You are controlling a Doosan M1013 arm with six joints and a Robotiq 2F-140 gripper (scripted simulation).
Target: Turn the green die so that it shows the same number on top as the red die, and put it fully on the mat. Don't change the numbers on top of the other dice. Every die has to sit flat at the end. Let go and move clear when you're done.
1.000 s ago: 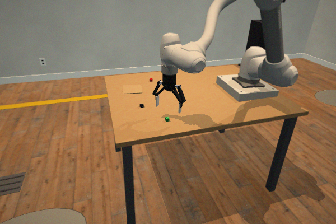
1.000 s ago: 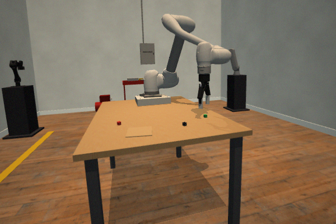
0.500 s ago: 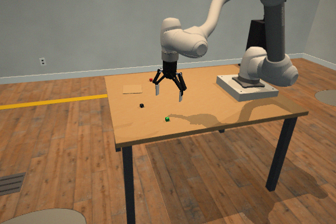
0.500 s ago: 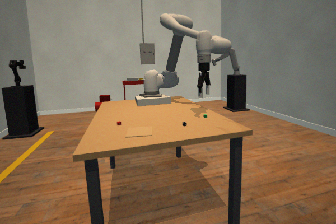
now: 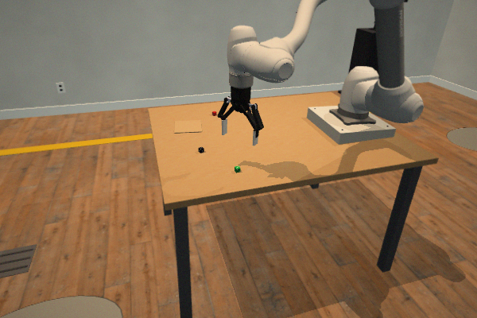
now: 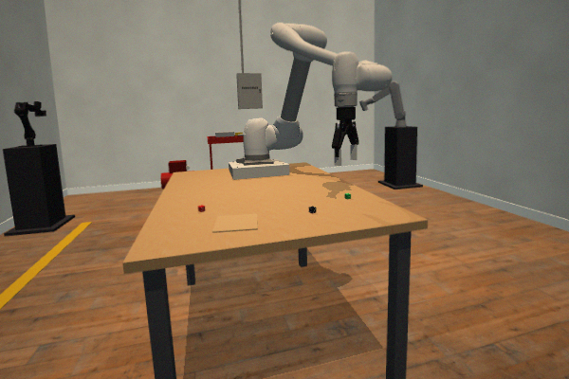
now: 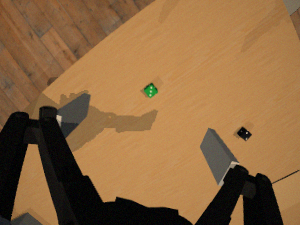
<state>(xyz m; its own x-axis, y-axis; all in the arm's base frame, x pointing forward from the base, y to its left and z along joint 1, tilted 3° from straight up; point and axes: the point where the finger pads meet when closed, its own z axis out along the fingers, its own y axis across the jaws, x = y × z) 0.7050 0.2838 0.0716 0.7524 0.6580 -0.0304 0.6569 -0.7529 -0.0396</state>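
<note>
Right now my hand is 150 mm above the green die. The rest, counted from my hand: black die (190 mm to the right, 150 mm below, 130 mm ahead); tan mat (460 mm to the right, 160 mm below, 150 mm ahead); red die (580 mm to the right, 150 mm below, 10 mm behind).
</note>
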